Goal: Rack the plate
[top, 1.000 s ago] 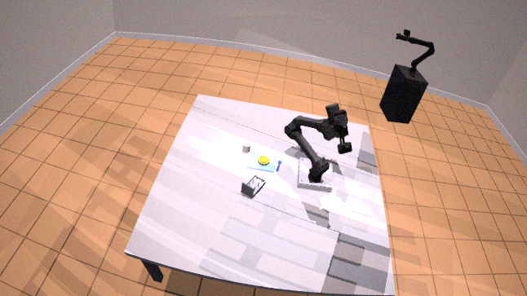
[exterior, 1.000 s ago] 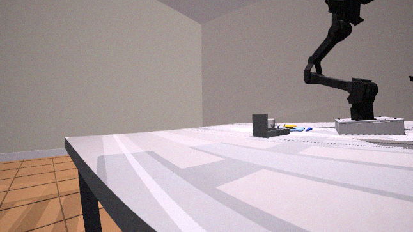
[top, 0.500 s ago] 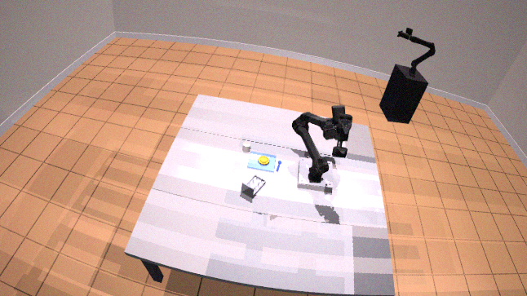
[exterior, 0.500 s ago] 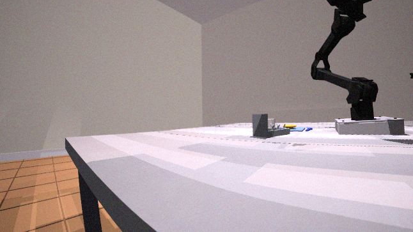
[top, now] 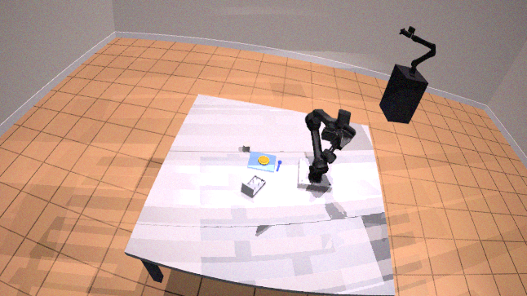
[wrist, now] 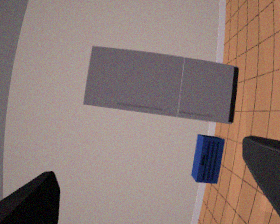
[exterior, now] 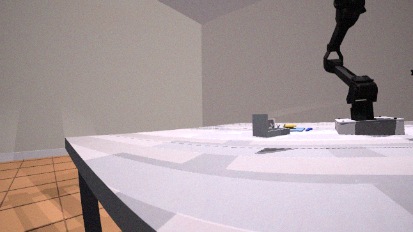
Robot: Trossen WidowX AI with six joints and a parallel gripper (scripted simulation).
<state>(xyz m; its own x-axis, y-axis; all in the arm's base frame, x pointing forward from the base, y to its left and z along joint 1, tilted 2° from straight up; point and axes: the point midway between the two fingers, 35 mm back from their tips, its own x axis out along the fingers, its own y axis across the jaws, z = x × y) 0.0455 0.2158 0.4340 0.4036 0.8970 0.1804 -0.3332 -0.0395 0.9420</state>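
Now: gripper tip 200 mm short of the yellow plate, 390 mm to the left of it and 470 mm above it. The rest, counted from my gripper tip: dish rack: 260 mm ahead, 200 mm to the right, 460 mm below; then blue spoon: 110 mm ahead, 370 mm to the right, 480 mm below; then light blue mat: 210 mm ahead, 390 mm to the right, 480 mm below.
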